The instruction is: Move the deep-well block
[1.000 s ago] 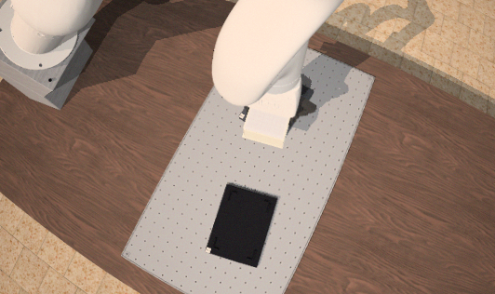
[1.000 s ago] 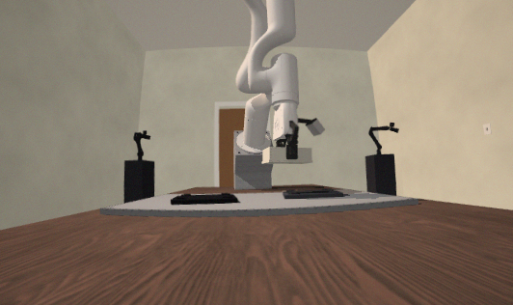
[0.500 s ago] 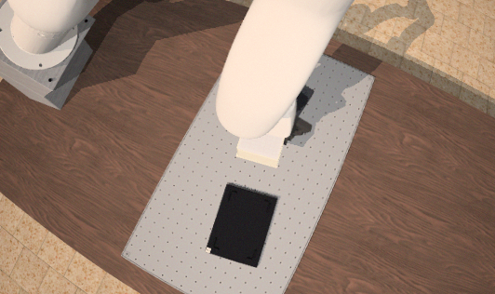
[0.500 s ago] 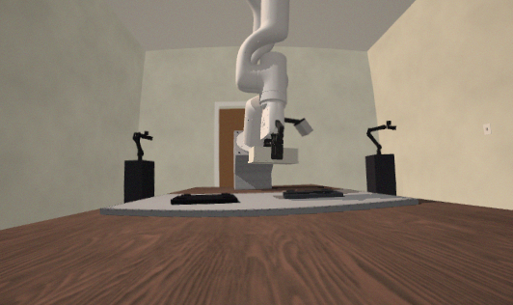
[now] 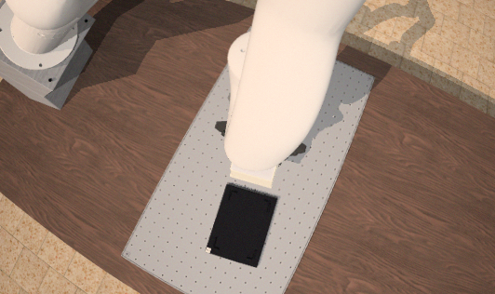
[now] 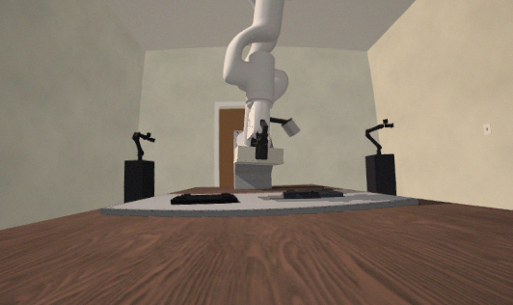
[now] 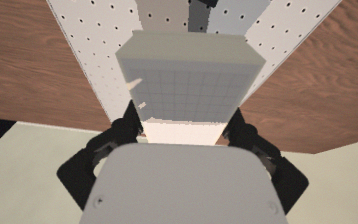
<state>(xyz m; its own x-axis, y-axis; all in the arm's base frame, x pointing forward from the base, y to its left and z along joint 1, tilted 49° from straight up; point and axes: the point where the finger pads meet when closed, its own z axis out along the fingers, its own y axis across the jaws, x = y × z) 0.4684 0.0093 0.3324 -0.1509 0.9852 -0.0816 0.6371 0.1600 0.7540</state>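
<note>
The black plate nest N2 is 5 cm ahead of my hand, 14 cm to the right of it and 11 cm below it. Round my hand: plate nest N1: 5 cm behind, 15 cm to the left, 11 cm below; then cream 96-well deep-well block: right at my hand.
</note>
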